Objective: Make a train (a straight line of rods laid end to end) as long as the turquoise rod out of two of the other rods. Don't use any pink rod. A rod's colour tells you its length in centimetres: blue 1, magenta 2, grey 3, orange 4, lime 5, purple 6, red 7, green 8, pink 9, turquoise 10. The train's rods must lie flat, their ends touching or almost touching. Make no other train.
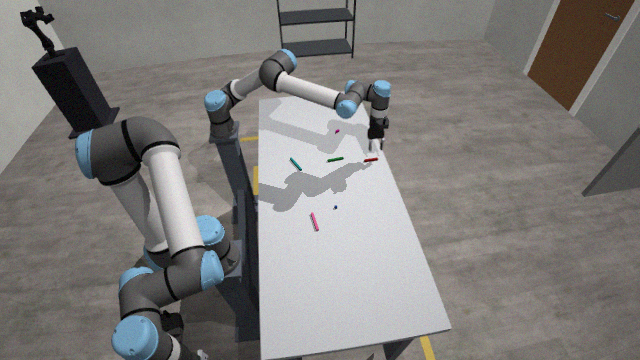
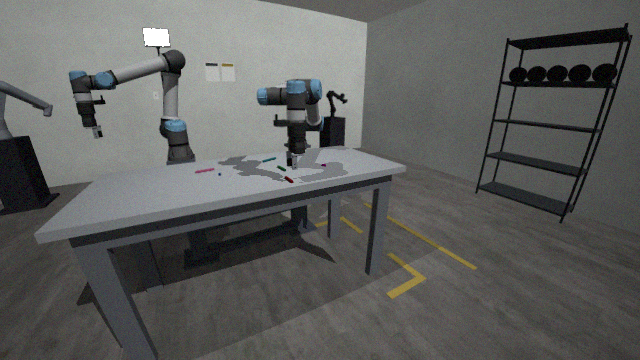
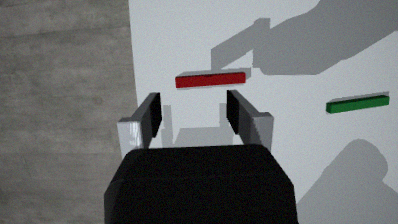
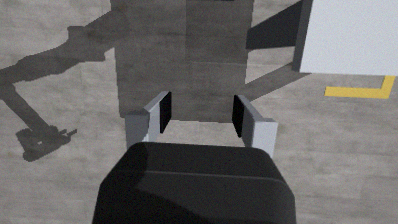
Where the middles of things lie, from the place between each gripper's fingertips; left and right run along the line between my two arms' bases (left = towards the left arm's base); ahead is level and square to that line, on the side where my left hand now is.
Scene:
Right now my left hand is 2 cm past the red rod (image 3: 238, 77), 1 cm to the left of it and 7 cm above it.
Now: right hand 810 mm to the right of the red rod, 760 mm short of it and 180 mm above it.

